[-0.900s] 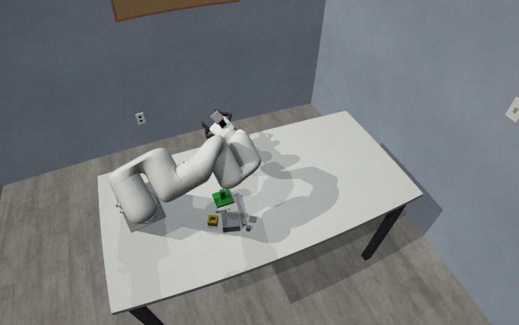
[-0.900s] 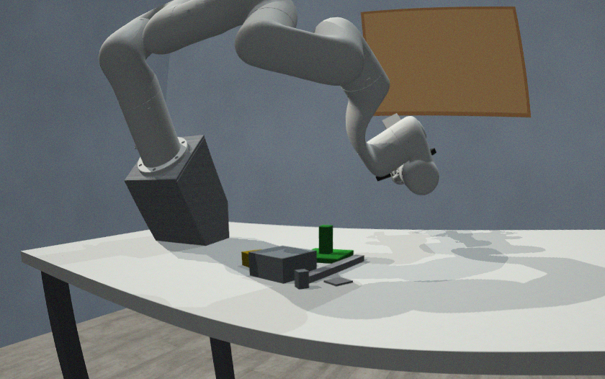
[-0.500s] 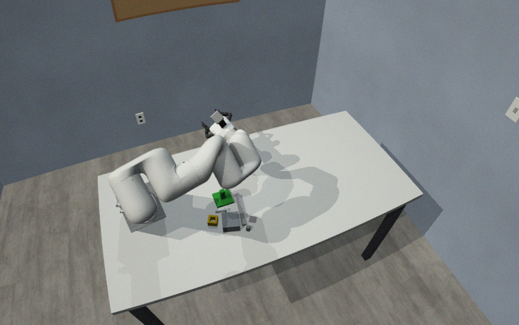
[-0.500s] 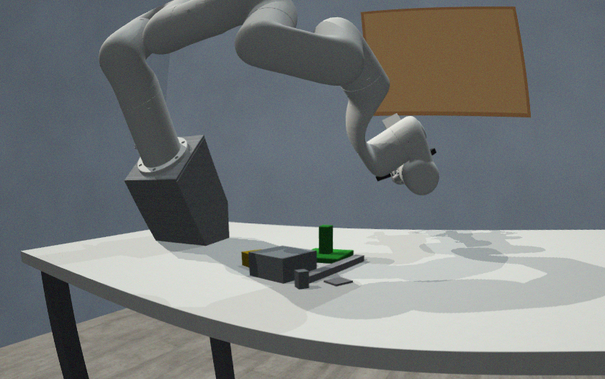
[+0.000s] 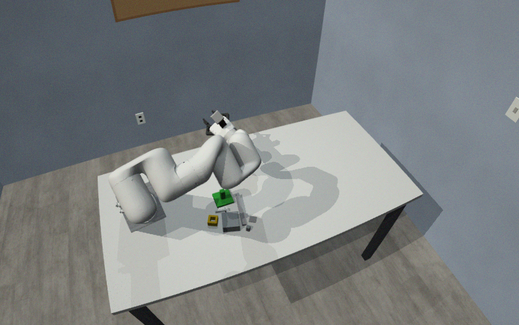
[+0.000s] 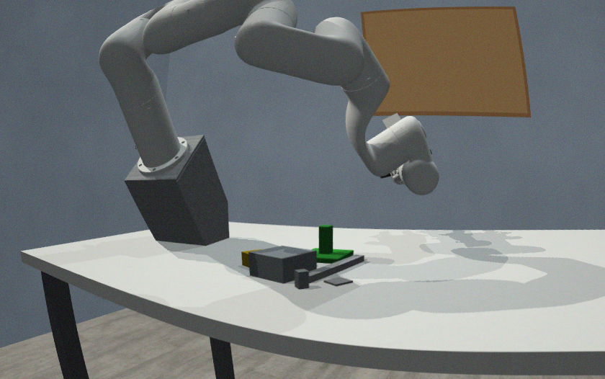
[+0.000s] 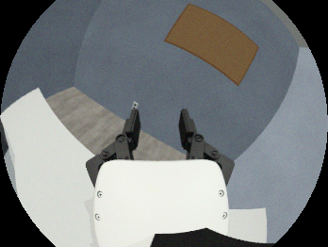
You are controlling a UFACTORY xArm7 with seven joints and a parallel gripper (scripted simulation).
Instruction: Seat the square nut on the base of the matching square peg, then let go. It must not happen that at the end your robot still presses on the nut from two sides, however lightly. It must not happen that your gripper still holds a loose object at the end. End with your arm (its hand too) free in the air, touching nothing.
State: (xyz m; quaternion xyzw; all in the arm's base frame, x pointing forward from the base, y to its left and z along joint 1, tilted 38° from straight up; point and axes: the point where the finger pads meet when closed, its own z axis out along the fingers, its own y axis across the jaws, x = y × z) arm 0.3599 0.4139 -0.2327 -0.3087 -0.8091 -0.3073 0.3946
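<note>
My gripper is now 3 cm past the grey block, 51 cm to the left of it and 16 cm above it. The rest, counted from my hand: small cube (3 cm ahead, 56 cm to the right, 17 cm below); then flat tile (7 cm ahead, 51 cm to the right, 18 cm below); then long bar (3 cm ahead, 45 cm to the right, 17 cm below).
</note>
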